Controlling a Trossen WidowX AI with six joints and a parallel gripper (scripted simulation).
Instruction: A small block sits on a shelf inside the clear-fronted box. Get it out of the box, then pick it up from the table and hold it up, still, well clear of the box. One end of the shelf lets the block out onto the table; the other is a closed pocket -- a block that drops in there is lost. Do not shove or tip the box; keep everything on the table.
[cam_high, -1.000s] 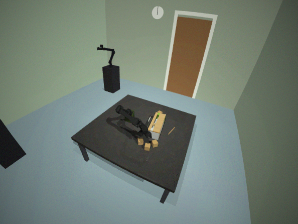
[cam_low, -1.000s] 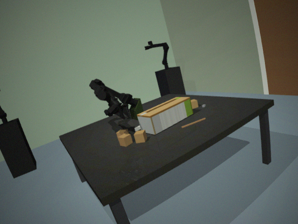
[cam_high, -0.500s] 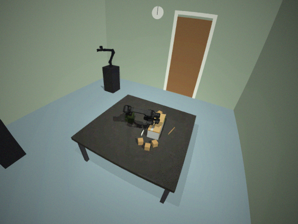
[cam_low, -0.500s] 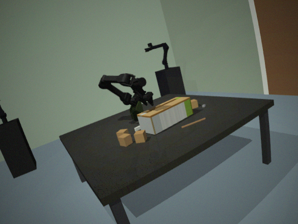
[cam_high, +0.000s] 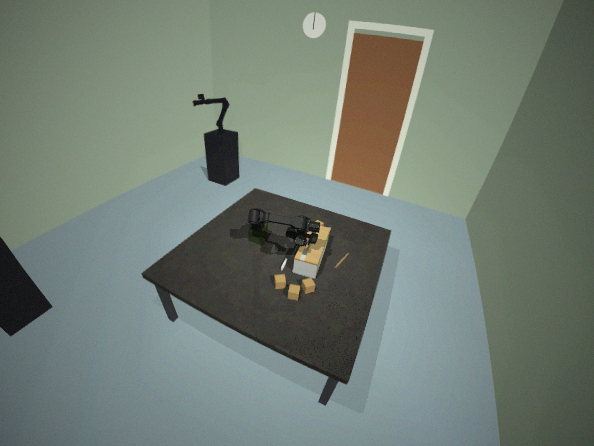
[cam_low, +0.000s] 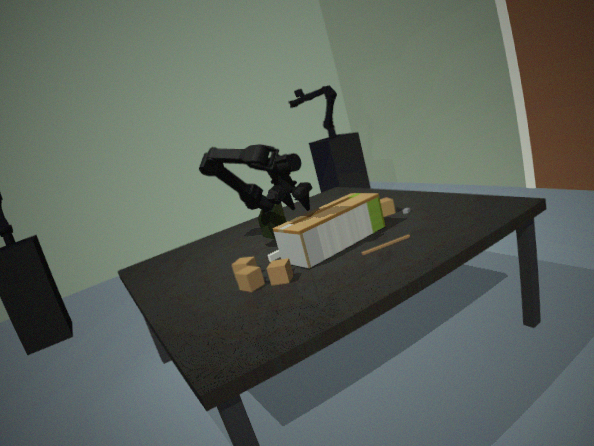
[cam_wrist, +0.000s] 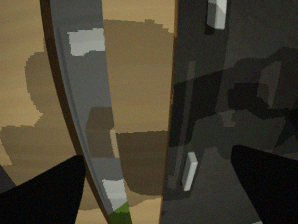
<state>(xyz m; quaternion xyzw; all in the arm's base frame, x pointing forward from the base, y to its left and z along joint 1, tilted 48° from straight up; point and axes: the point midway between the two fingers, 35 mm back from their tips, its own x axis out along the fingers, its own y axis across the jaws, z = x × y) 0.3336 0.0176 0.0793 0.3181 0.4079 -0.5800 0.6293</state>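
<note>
My gripper tip is 20 mm short of the long box, 70 mm to the right of it and 90 mm above it. Round my gripper tip: small grey piece (50 mm ahead, 430 mm to the left, 140 mm below); then thin tan stick (250 mm ahead, 140 mm to the left, 150 mm below).
</note>
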